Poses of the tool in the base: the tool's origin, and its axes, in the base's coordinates. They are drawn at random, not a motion.
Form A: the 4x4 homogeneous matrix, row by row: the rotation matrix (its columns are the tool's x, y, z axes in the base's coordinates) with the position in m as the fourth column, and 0 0 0 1 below. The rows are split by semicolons.
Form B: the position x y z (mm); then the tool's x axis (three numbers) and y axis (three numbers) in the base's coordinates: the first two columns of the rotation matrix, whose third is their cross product. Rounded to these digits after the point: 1 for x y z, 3 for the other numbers.
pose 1, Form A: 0.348 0.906 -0.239 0.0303; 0.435 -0.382 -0.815 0.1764; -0.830 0.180 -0.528 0.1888; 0 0 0 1
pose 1, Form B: 30.3 176.4 188.8 0.348 0.435 -0.830 0.906 -0.382 0.180
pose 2, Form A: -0.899 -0.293 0.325 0.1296; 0.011 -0.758 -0.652 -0.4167; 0.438 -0.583 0.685 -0.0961; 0 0 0 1
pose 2, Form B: 129.6 -416.7 -96.1 -0.899 0.011 0.438 -0.293 -0.758 -0.583
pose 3, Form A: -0.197 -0.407 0.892 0.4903; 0.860 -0.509 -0.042 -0.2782; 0.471 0.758 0.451 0.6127; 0 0 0 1
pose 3, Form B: 490.3 -278.2 612.7 -0.197 0.860 0.471 -0.407 -0.509 0.758
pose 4, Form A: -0.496 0.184 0.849 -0.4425; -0.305 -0.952 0.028 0.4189; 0.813 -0.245 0.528 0.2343; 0 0 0 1
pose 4, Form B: -442.5 418.9 234.3 -0.496 -0.305 0.813 0.184 -0.952 -0.245
